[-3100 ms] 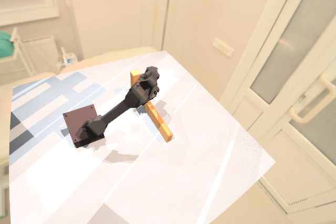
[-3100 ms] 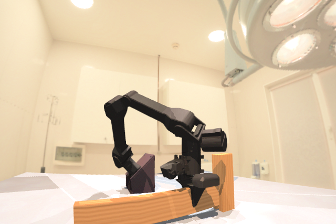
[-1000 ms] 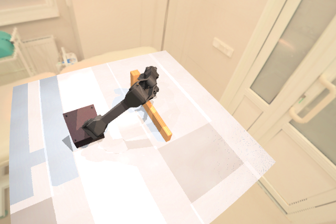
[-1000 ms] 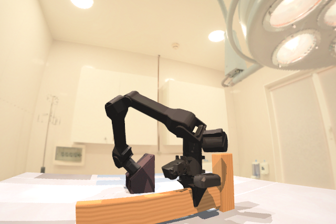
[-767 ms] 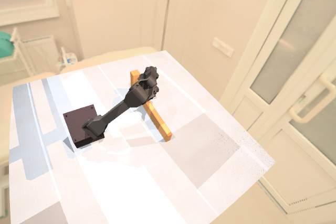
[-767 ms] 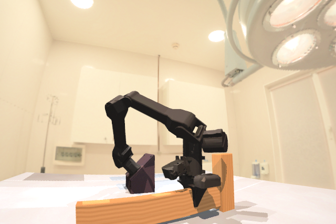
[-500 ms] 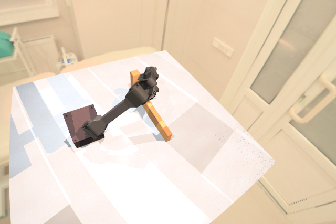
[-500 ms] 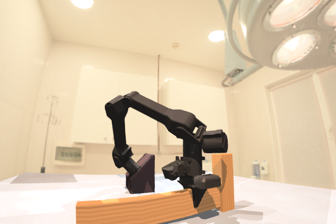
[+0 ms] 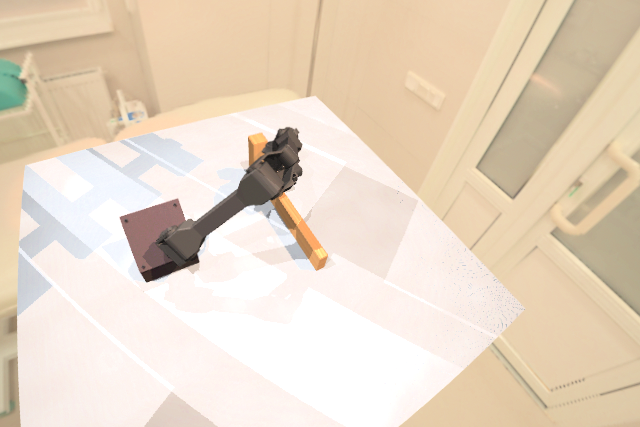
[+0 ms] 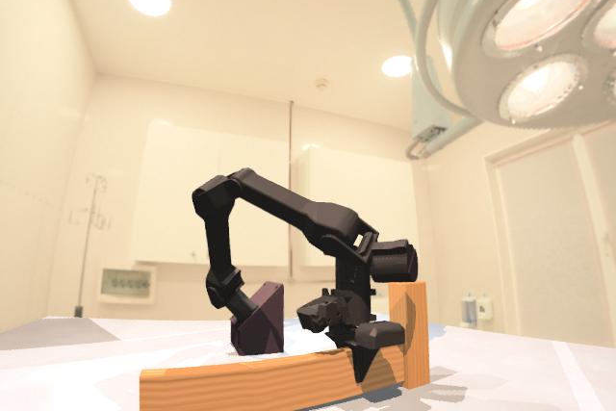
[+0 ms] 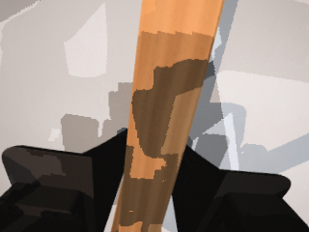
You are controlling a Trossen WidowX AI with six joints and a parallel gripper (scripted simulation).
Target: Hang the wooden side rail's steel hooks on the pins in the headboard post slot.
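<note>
My gripper tip is now 12 cm to the right of the headboard post, 5 cm below it and 1 cm past it.
</note>
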